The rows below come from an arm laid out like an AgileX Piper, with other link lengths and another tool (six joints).
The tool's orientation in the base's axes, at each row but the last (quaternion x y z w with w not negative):
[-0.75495 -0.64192 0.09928 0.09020]
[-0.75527 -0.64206 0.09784 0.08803]
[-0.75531 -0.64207 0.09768 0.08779]
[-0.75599 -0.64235 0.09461 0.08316]
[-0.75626 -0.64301 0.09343 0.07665]
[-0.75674 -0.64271 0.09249 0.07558]
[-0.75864 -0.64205 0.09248 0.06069]
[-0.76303 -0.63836 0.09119 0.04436]
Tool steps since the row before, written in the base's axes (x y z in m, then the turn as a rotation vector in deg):
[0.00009 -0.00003 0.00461 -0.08 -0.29 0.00]
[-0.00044 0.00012 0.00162 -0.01 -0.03 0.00]
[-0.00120 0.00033 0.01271 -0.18 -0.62 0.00]
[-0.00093 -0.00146 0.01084 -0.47 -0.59 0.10]
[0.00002 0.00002 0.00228 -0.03 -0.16 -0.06]
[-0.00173 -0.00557 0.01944 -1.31 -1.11 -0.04]
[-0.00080 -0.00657 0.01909 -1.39 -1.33 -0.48]
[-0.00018 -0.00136 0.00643 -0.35 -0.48 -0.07]
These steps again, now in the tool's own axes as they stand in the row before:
[-0.00017 -0.00113 -0.00447 -0.30 -0.03 0.02]
[-0.00001 -0.00086 -0.00145 -0.03 0.00 0.00]
[-0.00030 -0.00448 -0.01196 -0.64 -0.07 0.04]
[-0.00198 -0.00333 -0.01027 -0.66 -0.38 0.02]
[-0.00007 -0.00052 -0.00222 -0.16 0.01 0.07]
[-0.00660 -0.00529 -0.01845 -1.30 -1.07 0.35]
[-0.00779 -0.00369 -0.01827 -1.50 -1.01 0.81]
[-0.00190 -0.00111 -0.00620 -0.52 -0.24 0.16]

